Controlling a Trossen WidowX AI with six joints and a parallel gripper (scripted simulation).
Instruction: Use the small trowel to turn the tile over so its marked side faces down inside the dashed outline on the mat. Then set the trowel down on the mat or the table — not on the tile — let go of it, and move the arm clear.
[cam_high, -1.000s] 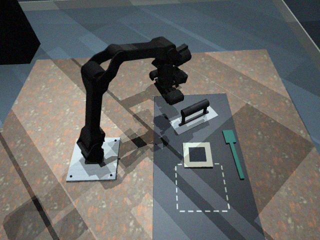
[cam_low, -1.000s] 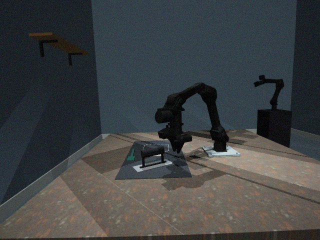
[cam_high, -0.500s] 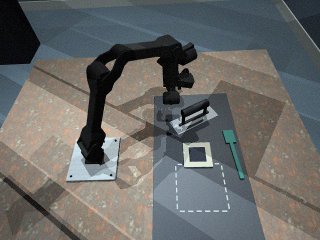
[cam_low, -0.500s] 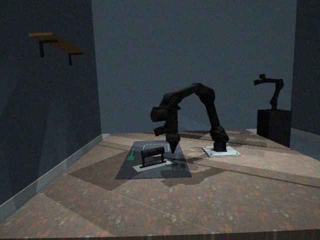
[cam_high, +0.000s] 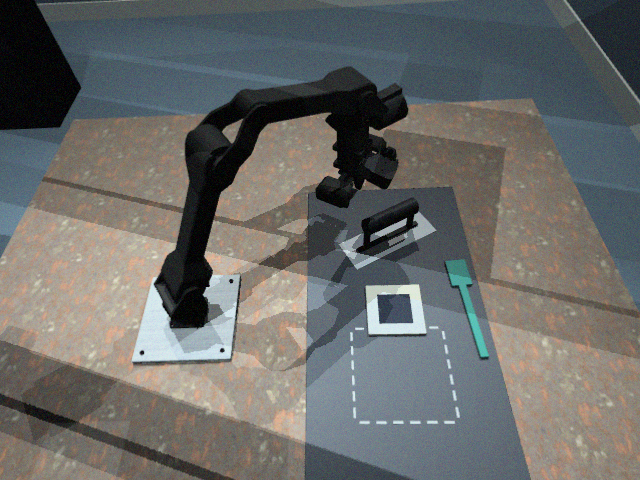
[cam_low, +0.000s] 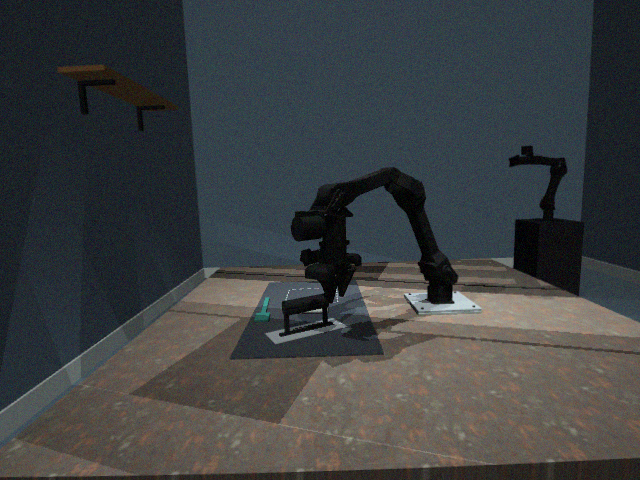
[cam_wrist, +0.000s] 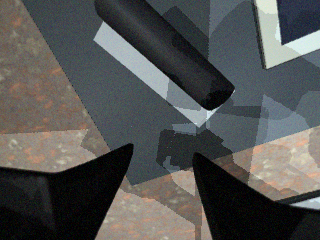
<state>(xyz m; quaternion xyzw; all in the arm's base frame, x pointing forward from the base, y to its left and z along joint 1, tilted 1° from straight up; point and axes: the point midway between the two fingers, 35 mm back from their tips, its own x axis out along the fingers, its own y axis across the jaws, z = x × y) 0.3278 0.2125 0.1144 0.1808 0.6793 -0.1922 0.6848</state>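
Right now the dark trowel is 6 cm ahead of my gripper tip, 5 cm to the right of it and 5 cm below it. The rest, counted from my gripper tip: grey mat (21 cm to the right, 11 cm below, 7 cm ahead); then tile (21 cm to the right, 9 cm below, 7 cm ahead); then green spatula-shaped tool (21 cm ahead, 19 cm to the right, 9 cm below).
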